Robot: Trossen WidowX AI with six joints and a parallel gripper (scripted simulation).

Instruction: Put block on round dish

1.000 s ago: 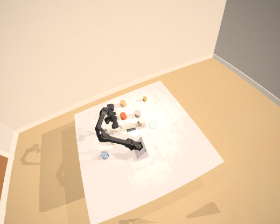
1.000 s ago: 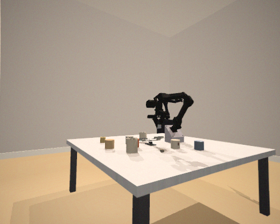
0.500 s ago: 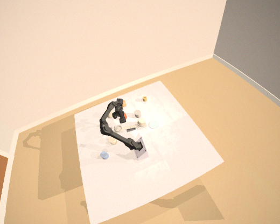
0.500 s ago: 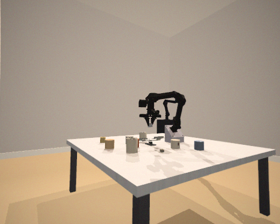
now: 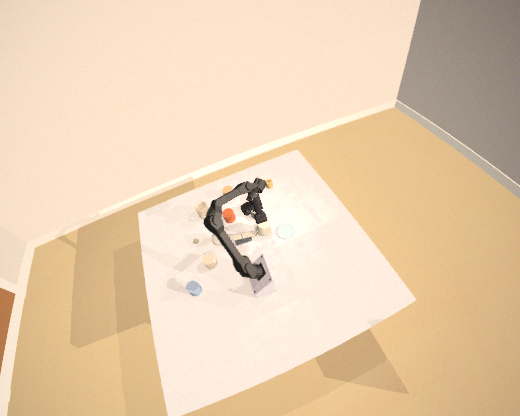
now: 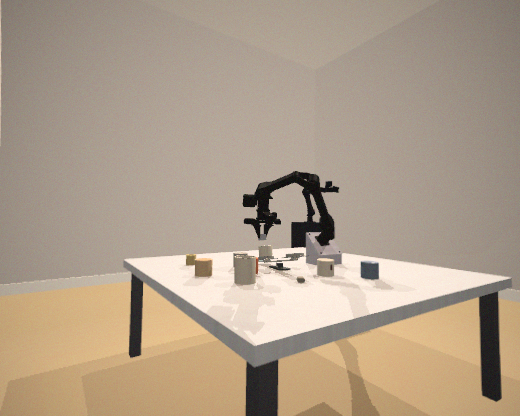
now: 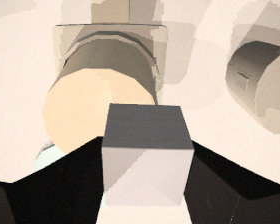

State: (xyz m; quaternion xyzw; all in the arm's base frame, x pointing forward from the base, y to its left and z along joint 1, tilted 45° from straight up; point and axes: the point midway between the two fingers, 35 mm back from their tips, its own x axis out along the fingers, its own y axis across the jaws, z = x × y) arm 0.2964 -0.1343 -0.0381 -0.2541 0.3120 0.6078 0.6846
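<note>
Right now the white round dish is 80 mm behind my gripper tip, 120 mm to the right of it and 130 mm below it. From my gripper tip the other things lie so: orange cylinder (190 mm ahead, 170 mm to the left, 100 mm below); balance beam (10 mm behind, 130 mm to the left, 90 mm below); balance (10 mm behind, 130 mm to the left, 110 mm below).
</note>
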